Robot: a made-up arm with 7 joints. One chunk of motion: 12 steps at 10 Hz.
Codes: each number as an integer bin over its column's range. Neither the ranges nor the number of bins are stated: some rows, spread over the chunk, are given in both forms.
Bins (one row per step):
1: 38 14 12 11 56 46 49
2: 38 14 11 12 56 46 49
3: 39 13 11 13 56 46 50
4: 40 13 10 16 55 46 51
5: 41 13 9 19 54 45 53
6: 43 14 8 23 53 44 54
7: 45 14 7 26 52 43 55
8: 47 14 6 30 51 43 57
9: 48 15 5 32 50 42 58
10: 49 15 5 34 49 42 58
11: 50 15 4 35 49 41 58
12: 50 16 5 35 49 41 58
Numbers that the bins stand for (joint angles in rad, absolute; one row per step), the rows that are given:
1: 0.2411 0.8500 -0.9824 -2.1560 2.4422 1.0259 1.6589
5: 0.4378 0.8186 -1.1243 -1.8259 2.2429 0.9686 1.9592
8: 0.8311 0.8500 -1.2662 -1.3719 1.9438 0.8540 2.2595
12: 1.0278 0.9129 -1.3135 -1.1656 1.7444 0.7394 2.3346
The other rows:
2: 0.2411 0.8500 -1.0297 -2.1148 2.4422 1.0259 1.6589
3: 0.3067 0.8186 -1.0297 -2.0735 2.4422 1.0259 1.7340
4: 0.3722 0.8186 -1.0770 -1.9497 2.3425 1.0259 1.8090
6: 0.5689 0.8500 -1.1716 -1.6608 2.1432 0.9113 2.0343
7: 0.7000 0.8500 -1.2189 -1.5370 2.0435 0.8540 2.1094
9: 0.8967 0.8814 -1.3135 -1.2894 1.8441 0.7967 2.3346
10: 0.9622 0.8814 -1.3135 -1.2068 1.7444 0.7967 2.3346
11: 1.0278 0.8814 -1.3608 -1.1656 1.7444 0.7394 2.3346

